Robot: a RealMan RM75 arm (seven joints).
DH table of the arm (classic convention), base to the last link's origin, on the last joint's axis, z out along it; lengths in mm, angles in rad. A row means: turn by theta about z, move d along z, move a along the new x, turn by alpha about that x. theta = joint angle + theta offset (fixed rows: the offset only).
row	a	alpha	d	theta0
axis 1	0	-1.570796	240.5	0
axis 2	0	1.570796	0	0
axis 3	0	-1.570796	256	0
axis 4	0	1.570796	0	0
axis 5	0	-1.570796	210	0
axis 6	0	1.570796	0	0
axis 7	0	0	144	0
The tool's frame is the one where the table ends.
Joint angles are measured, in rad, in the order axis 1, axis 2, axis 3, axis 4, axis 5, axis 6, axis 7. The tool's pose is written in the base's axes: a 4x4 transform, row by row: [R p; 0 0 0 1], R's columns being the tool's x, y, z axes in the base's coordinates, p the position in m. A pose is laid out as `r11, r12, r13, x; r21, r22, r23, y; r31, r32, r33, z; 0, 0, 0, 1`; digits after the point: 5 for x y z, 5 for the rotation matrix.
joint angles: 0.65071, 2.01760, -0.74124, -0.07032, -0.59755, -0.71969, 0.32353
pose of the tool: 0.69226, -0.70222, 0.16631, 0.35566; -0.21432, 0.02001, 0.97656, 0.40569; -0.68909, -0.71168, -0.13665, 0.02951; 0, 0, 0, 1
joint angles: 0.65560, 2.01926, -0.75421, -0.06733, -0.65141, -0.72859, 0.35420
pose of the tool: 0.70352, -0.69766, 0.13536, 0.34966; -0.22001, -0.03269, 0.97495, 0.40652; -0.67576, -0.71568, -0.17649, 0.02252; 0, 0, 0, 1
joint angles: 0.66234, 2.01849, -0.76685, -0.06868, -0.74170, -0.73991, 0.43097
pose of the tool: 0.70367, -0.70468, 0.09103, 0.34140; -0.22895, -0.10359, 0.96791, 0.40808; -0.67263, -0.70193, -0.23423, 0.01461; 0, 0, 0, 1
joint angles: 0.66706, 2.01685, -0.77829, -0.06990, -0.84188, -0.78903, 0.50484
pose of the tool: 0.71102, -0.70301, 0.01507, 0.32926; -0.21395, -0.19588, 0.95700, 0.40850; -0.66983, -0.68367, -0.28968, 0.00739; 0, 0, 0, 1
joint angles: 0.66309, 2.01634, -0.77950, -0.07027, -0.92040, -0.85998, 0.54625
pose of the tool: 0.71873, -0.69231, -0.06434, 0.31895; -0.18281, -0.27744, 0.94319, 0.40533; -0.67083, -0.66614, -0.32596, 0.00243; 0, 0, 0, 1
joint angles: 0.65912, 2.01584, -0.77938, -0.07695, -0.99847, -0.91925, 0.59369
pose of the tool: 0.72019, -0.68092, -0.13294, 0.30988; -0.16280, -0.35214, 0.92168, 0.40196; -0.67440, -0.64214, -0.36446, -0.00196; 0, 0, 0, 1
